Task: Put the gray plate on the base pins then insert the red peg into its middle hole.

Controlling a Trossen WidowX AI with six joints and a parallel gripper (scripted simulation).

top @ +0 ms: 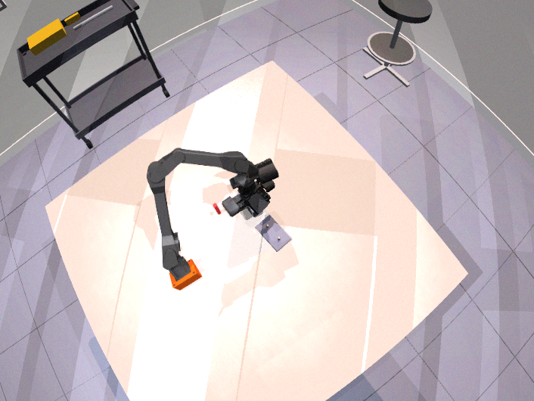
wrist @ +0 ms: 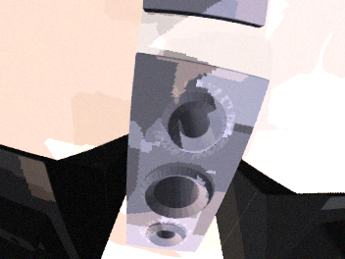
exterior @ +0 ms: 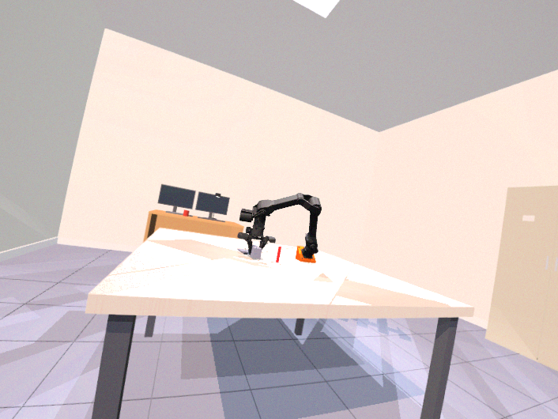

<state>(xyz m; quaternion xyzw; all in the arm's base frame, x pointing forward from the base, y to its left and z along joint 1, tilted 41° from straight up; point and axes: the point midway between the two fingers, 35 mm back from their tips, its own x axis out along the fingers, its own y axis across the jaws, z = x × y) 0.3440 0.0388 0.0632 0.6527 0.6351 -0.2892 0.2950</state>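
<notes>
Right now the flat base is 140 mm to the right of my gripper tip and 10 mm below it. From my gripper tip the other things lie so: red peg (110 mm behind, 50 mm to the left, 20 mm above); gray plate (30 mm above).
</notes>
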